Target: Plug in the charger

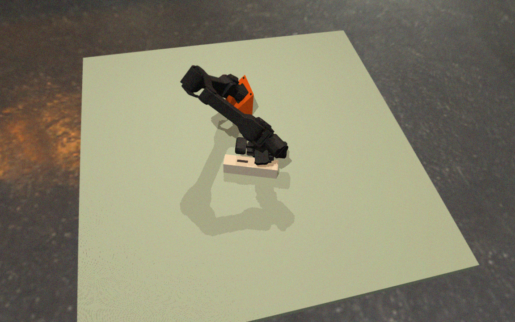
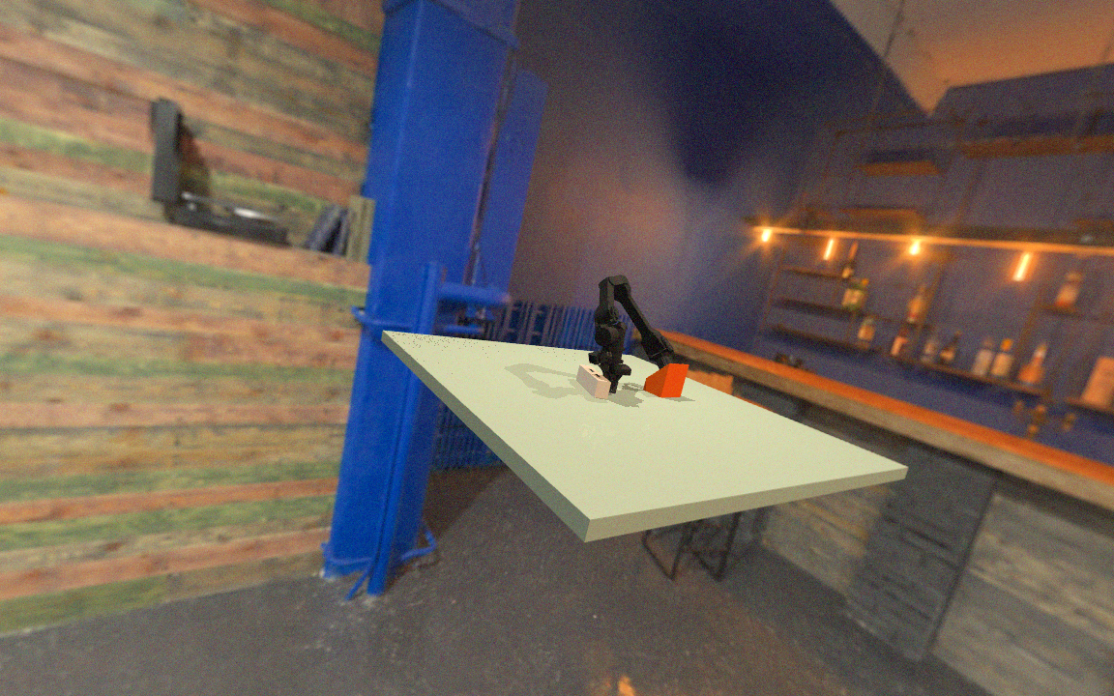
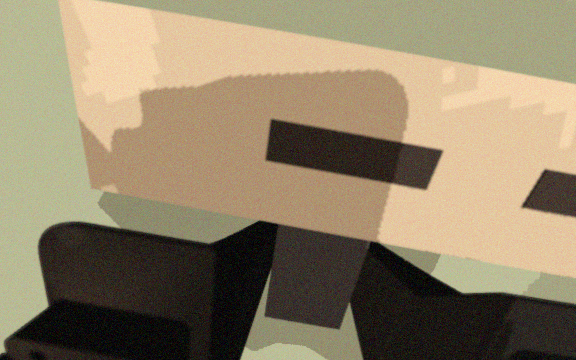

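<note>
Right now my gripper tip is 10 mm to the left of the dark grey charger, 10 mm below it and 10 mm short of it.
</note>
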